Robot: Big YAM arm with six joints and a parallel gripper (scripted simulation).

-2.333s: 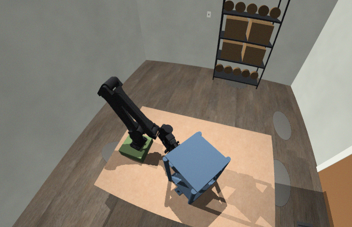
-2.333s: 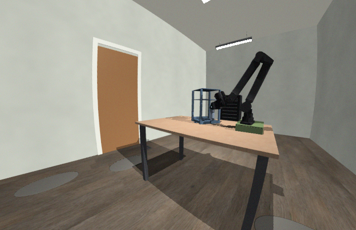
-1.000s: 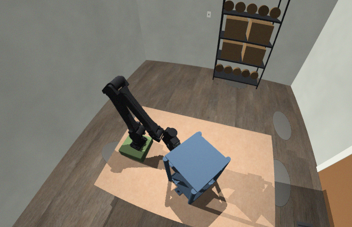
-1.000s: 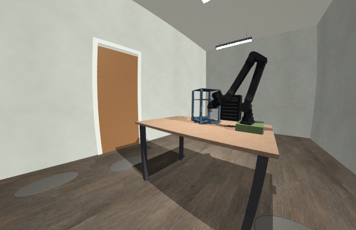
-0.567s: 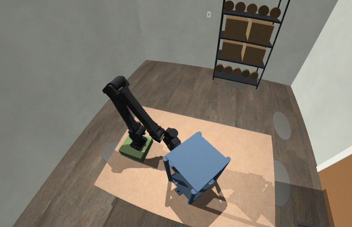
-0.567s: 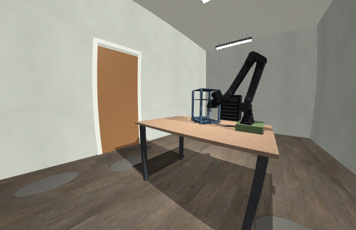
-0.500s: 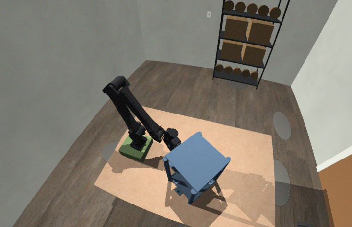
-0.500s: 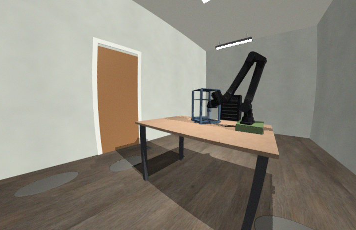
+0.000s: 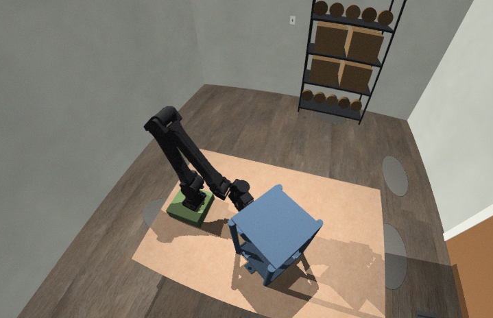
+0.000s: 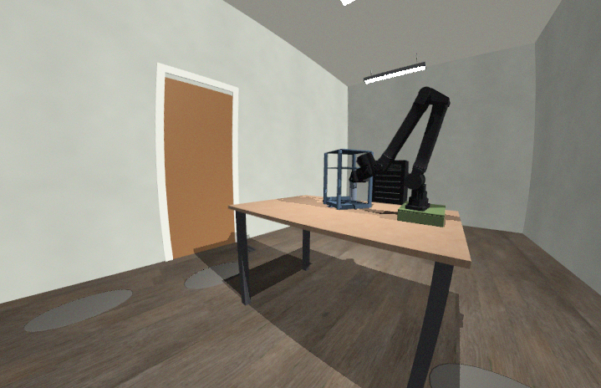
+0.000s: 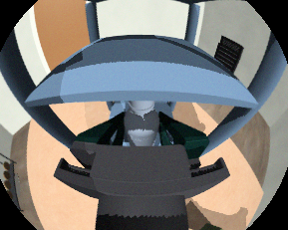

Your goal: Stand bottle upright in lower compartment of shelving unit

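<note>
The blue shelving unit lies 70 mm ahead of my hand and 30 mm to the right of it. Round my hand: bottle (10 mm below).
</note>
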